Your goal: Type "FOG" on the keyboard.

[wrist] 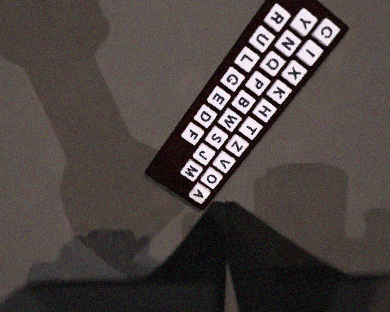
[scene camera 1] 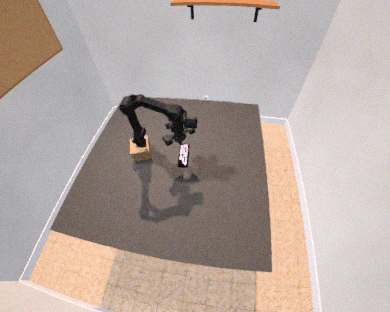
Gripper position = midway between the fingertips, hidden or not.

I see my gripper (wrist: 222, 212) and a keyboard (wrist: 165, 168).
